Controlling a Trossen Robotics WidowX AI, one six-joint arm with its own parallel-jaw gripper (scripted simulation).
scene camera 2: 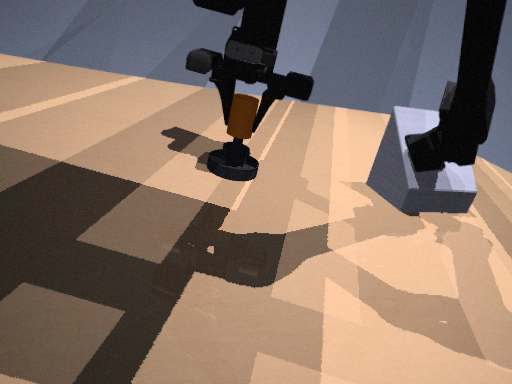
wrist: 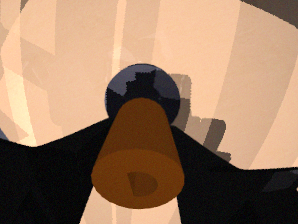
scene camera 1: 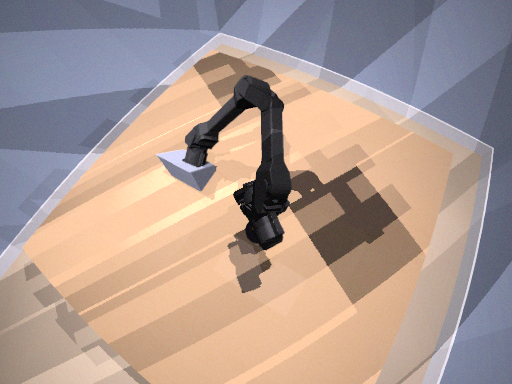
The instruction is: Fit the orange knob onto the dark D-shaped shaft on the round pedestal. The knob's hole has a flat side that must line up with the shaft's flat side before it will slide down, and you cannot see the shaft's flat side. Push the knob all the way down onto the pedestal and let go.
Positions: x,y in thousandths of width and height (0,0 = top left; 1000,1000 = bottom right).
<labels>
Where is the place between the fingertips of the gripper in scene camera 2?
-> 468,335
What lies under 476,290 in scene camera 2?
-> An orange knob.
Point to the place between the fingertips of the gripper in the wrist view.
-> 475,569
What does the gripper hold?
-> An orange knob.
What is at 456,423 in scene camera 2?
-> A dark round pedestal.
</labels>
